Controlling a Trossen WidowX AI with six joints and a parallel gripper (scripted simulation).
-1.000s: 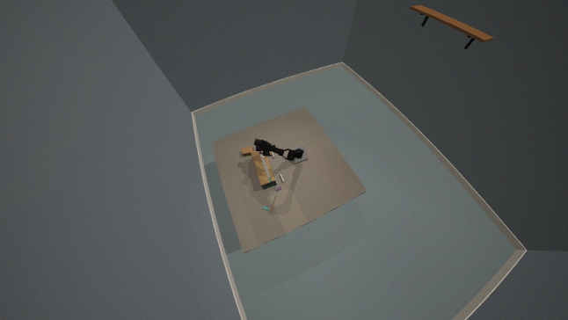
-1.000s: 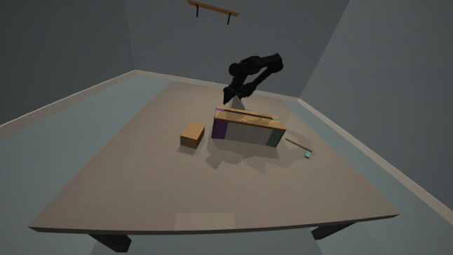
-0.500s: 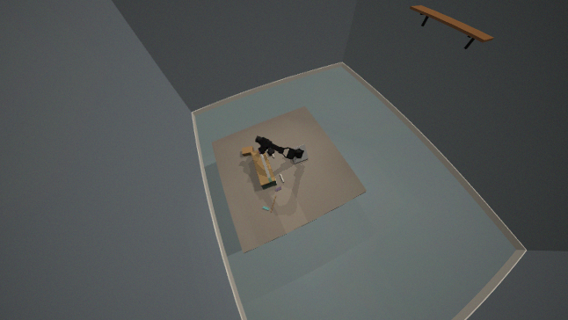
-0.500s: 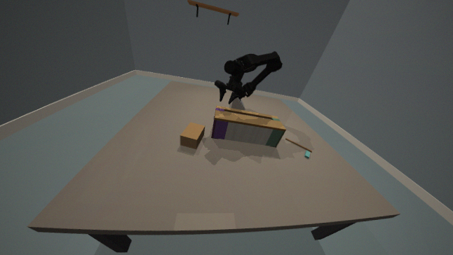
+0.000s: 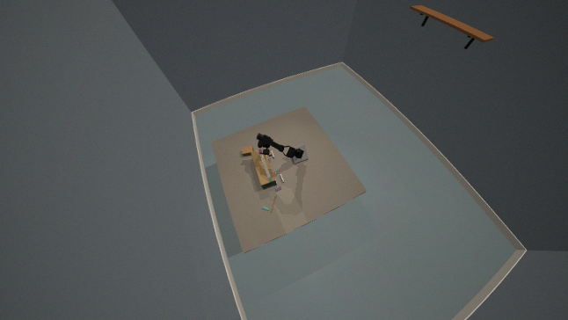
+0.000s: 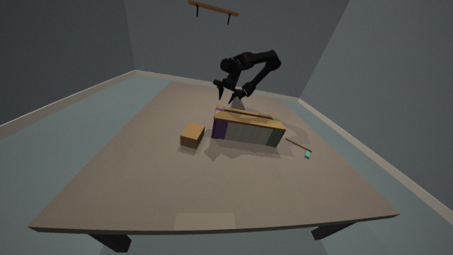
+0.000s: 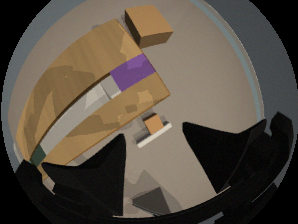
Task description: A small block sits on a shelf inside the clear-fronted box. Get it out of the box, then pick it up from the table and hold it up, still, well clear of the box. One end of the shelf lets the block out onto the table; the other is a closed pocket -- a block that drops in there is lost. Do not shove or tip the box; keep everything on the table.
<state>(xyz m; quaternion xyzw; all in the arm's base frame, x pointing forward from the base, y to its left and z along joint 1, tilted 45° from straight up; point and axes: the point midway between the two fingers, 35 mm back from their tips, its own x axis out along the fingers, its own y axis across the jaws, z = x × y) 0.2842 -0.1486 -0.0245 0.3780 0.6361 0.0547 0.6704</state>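
The block is 140 mm below my gripper tip, 30 mm behind it and 10 mm to the right of it. Round my gripper tip: purple piece 390 mm to the left, 150 mm below, 30 mm ahead; thin stick 510 mm to the left, 150 mm below, 120 mm ahead; teal head 520 mm to the left, 200 mm ahead, 150 mm below.
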